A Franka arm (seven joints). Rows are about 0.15 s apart.
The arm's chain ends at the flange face. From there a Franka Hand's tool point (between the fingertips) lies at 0.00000 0.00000 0.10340 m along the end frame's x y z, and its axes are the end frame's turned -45 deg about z.
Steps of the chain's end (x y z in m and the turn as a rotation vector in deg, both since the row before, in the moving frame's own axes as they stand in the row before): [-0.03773 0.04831 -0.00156 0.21 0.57 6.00]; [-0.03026 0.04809 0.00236 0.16 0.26 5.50]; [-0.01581 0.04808 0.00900 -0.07 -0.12 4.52]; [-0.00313 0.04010 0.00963 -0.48 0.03 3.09]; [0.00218 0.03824 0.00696 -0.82 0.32 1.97]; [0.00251 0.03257 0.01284 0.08 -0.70 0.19]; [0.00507 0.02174 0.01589 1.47 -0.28 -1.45]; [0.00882 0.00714 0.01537 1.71 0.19 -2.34]
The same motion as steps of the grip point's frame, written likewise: [-0.05987 0.00799 -0.00157 -0.25 0.55 6.00]; [-0.05487 0.01276 0.00236 -0.07 0.30 5.50]; [-0.04542 0.02275 0.00900 0.04 -0.13 4.52]; [-0.03116 0.02678 0.00963 -0.36 -0.32 3.09]; [-0.02616 0.03002 0.00695 -0.81 -0.35 1.97]; [-0.02205 0.02381 0.01283 0.55 -0.44 0.19]; [-0.01030 0.01671 0.01585 1.24 0.84 -1.45]; [0.00357 0.00930 0.01532 1.07 1.34 -2.34]
